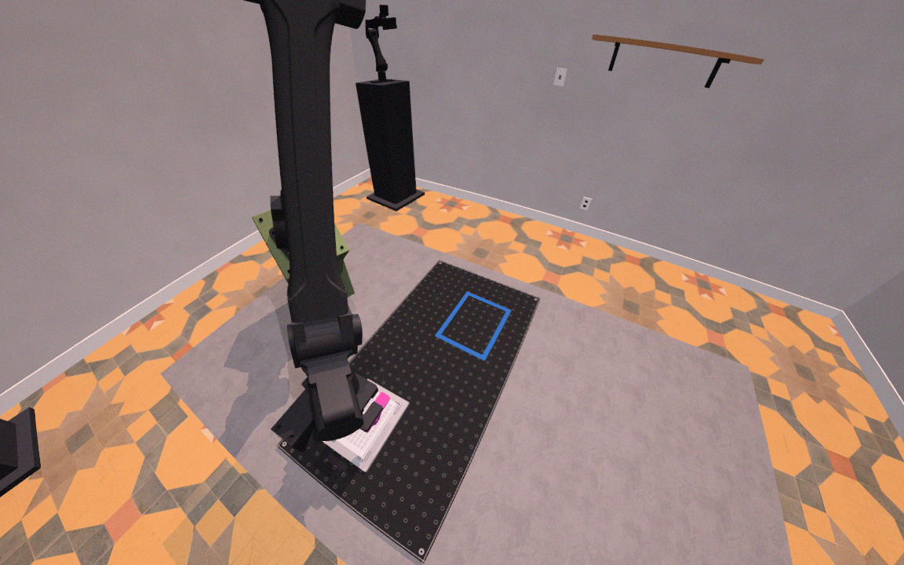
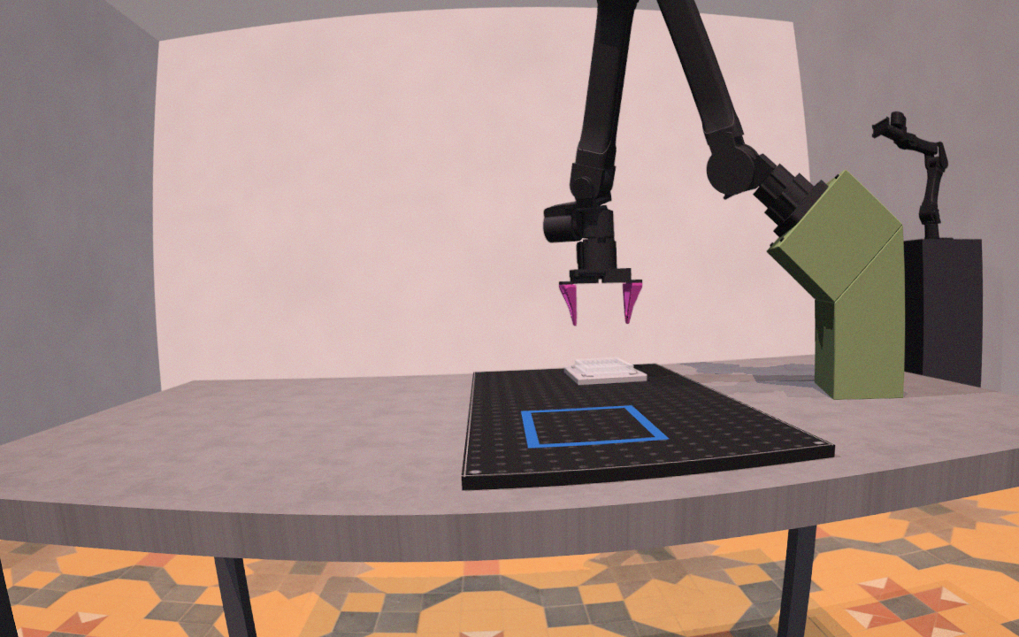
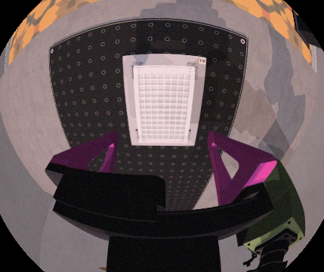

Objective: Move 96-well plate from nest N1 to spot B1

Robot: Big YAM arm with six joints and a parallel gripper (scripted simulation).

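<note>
Right now my hand is 9 cm above the white 96-well plate. Also, from my hand: grey plate nest N1: 10 cm below.
</note>
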